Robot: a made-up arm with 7 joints. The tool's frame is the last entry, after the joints.
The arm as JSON. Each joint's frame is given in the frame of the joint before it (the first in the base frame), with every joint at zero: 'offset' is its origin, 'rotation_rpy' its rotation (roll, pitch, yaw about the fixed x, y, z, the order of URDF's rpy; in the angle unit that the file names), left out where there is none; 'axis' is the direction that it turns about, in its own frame. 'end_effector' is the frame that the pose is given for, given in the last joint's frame.
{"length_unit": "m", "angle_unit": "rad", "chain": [
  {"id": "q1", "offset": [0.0, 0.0, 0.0], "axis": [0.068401, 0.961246, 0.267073]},
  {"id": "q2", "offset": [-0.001, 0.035, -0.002], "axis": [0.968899, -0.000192, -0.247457]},
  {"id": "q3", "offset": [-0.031, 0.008, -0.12], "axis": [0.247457, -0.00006, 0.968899]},
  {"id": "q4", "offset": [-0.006, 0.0, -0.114], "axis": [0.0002, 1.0, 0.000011]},
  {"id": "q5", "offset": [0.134, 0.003, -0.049], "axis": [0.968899, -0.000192, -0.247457]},
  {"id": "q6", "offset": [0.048, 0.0, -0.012], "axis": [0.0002, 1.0, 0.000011]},
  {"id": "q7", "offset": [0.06, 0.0, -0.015], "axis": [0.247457, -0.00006, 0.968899]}
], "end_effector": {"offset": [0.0, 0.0, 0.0], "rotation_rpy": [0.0, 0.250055, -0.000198]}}
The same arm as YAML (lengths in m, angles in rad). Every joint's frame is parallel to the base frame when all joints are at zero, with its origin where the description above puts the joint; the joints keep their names.
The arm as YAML. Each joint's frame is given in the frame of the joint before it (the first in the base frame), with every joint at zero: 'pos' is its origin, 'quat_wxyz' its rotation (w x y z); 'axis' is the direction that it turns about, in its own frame. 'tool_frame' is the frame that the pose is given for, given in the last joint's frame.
length_unit: m
angle_unit: rad
joints:
  - joint: q1
    pos: [0.0, 0.0, 0.0]
    quat_wxyz: [1.0, 0.0, 0.0, 0.0]
    axis: [0.068403, 0.961235, 0.26711]
  - joint: q2
    pos: [-0.001, 0.035, -0.002]
    quat_wxyz: [1.0, 0.0, 0.0, 0.0]
    axis: [0.968889, -0.0002, -0.247497]
  - joint: q3
    pos: [-0.031, 0.008, -0.12]
    quat_wxyz: [1.0, 0.0, 0.0, 0.0]
    axis: [0.247497, -0.0001, 0.968889]
  - joint: q4
    pos: [-0.006, 0.0, -0.114]
    quat_wxyz: [1.0, 0.0, 0.0, 0.0]
    axis: [0.0002, 1.0, 0.0]
  - joint: q5
    pos: [0.134, 0.003, -0.049]
    quat_wxyz: [1.0, 0.0, 0.0, 0.0]
    axis: [0.968889, -0.0002, -0.247497]
  - joint: q6
    pos: [0.048, 0.0, -0.012]
    quat_wxyz: [1.0, 0.0, 0.0, 0.0]
    axis: [0.0002, 1.0, 0.0]
  - joint: q7
    pos: [0.06, 0.0, -0.015]
    quat_wxyz: [1.0, 0.0, 0.0, 0.0]
    axis: [0.247497, -0.0001, 0.968889]
tool_frame:
  pos: [0.0, 0.0, 0.0]
  quat_wxyz: [0.992194, 0.000012, 0.124702, -0.000098]

